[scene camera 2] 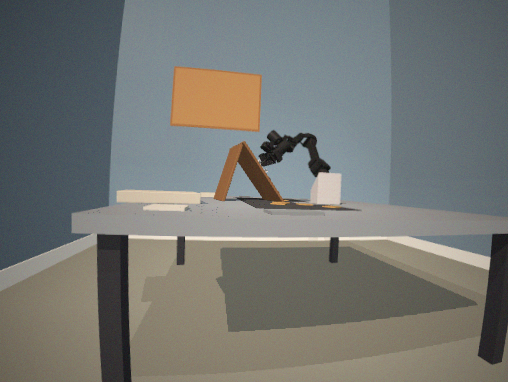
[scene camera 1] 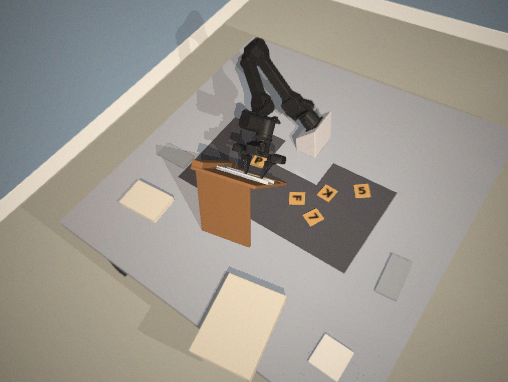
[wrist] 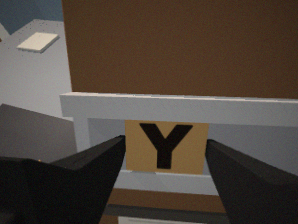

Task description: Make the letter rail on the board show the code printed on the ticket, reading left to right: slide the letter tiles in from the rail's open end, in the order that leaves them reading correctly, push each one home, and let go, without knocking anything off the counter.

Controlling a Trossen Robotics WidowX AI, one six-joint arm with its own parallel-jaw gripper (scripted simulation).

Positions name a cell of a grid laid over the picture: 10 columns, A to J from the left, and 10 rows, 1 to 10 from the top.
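Observation:
Gripper (scene camera 1: E5), also (wrist: F7). Sloped brown board (scene camera 1: E6), also (scene camera 2: E5).

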